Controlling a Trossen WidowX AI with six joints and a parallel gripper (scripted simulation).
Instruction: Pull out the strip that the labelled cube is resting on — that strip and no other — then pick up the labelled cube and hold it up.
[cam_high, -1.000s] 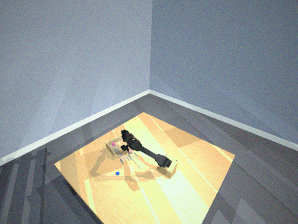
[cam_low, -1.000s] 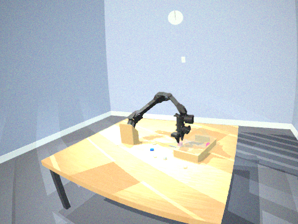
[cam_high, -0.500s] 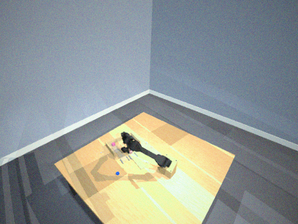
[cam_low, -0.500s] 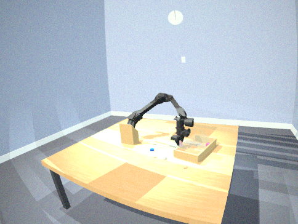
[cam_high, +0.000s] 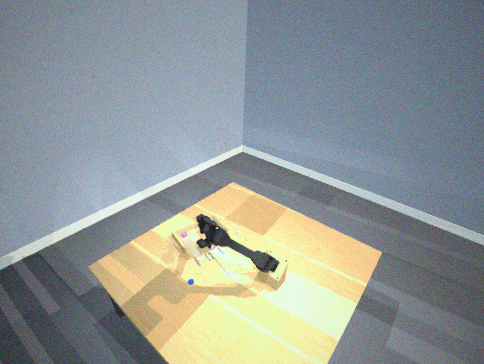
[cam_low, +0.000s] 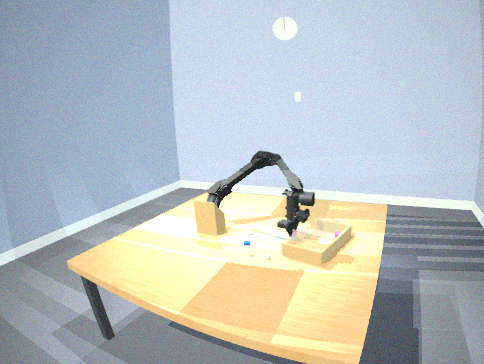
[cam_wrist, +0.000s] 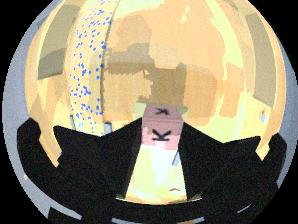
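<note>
Right now the pale green strip is 10 cm behind my gripper tip, 3 cm to the left of it and 1 cm below it. Round my gripper tip: pink labelled cube: 1 cm above.
</note>
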